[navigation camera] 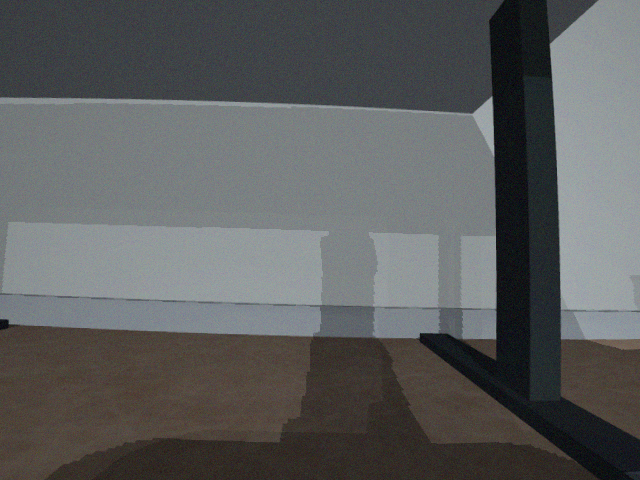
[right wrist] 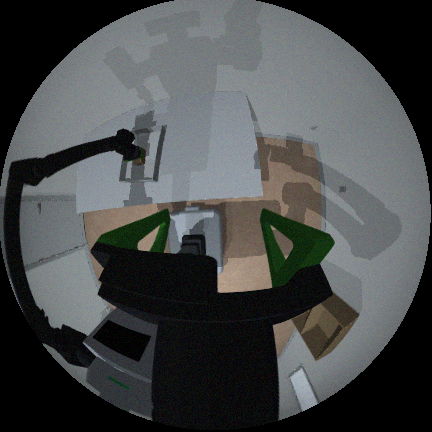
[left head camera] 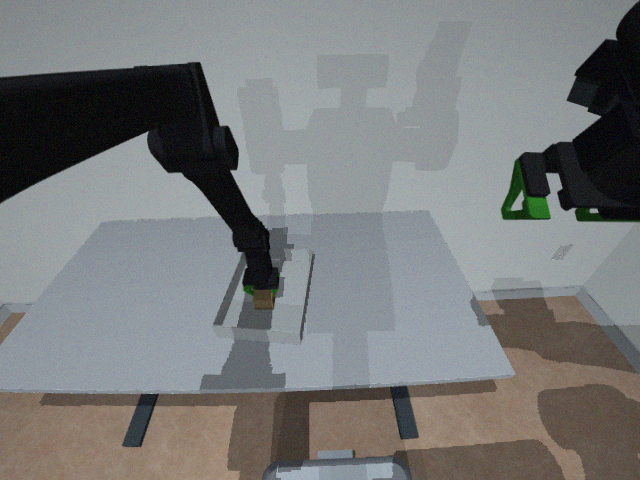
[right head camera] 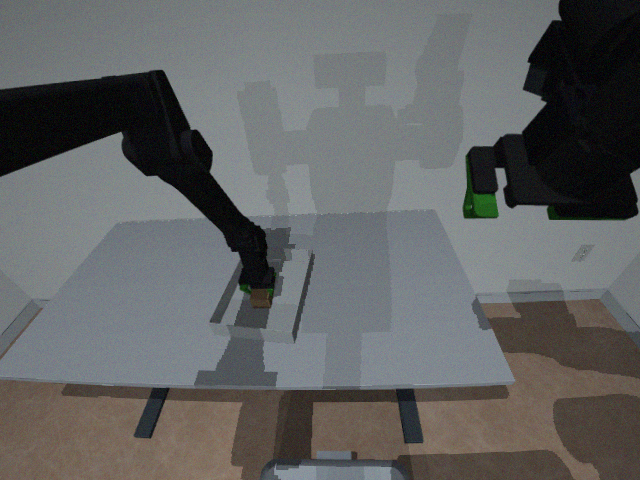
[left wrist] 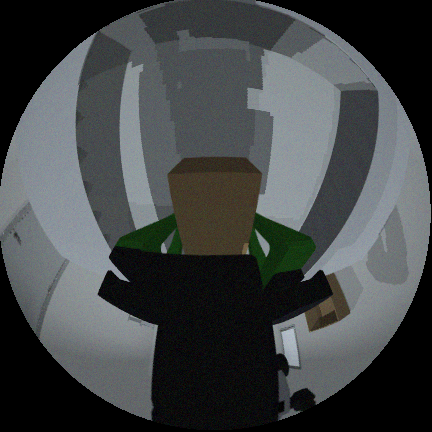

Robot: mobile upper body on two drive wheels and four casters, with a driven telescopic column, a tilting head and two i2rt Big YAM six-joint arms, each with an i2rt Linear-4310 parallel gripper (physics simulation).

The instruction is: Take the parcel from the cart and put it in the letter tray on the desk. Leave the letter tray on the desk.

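Frame: origin at the left arm's base, x ahead, y left, z up, level; metres.
Seen in the pictures: left gripper, fingertip midpoint: (right wrist: 139, 157) (left head camera: 265, 295) (right head camera: 262, 294) (left wrist: 214, 213); right gripper, fingertip midpoint: (right wrist: 214, 213) (left head camera: 540, 215) (right head camera: 506, 213).
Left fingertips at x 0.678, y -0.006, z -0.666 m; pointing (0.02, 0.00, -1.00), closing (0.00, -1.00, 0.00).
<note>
Pixels of each thing's top centre, then the offset from my left fingertips to it. "pt": a spot on its surface instead. Level surfaces: height alone.
- small brown box-shaped parcel, top centre: (left wrist: 214, 228) (left head camera: 264, 288) (right head camera: 261, 287) (right wrist: 136, 155) 0.000 m left, 0.006 m ahead, 0.029 m up
- white letter tray, top centre: (left wrist: 234, 223) (left head camera: 268, 283) (right head camera: 265, 282) (right wrist: 137, 152) 0.013 m right, 0.019 m ahead, 0.039 m up
- pale desk, surface height: 0.024 m down
- dark desk leg, surface spot: (navigation camera: 527, 206) pt 0.534 m right, 0.062 m ahead, 0.429 m down
A small brown box-shaped parcel (left head camera: 264, 299) (right head camera: 261, 298) (left wrist: 216, 210) (right wrist: 140, 159) is held between the green fingers of my left gripper (left head camera: 262, 292) (right head camera: 257, 290). The white letter tray (left head camera: 257, 333) (right head camera: 253, 332) (right wrist: 159, 157) stands on the pale desk (left head camera: 155, 289) (right head camera: 160, 289) (right wrist: 230, 145). The parcel is over the inside of the tray, within its walls as seen from the head; whether it touches the tray floor cannot be told. My right gripper (left head camera: 563, 212) (right head camera: 522, 211) (right wrist: 214, 213) is open and empty, high at the right. The cart does not plainly show.
Desk feet (left head camera: 140, 421) (right head camera: 409, 415) stick out below the desk's near edge, and a dark desk leg (navigation camera: 527, 206) stands at the right in the navigation view. A brown open box (left wrist: 327, 307) (right wrist: 327, 327) shows low at the right of both wrist views. A wall is behind the desk.
</note>
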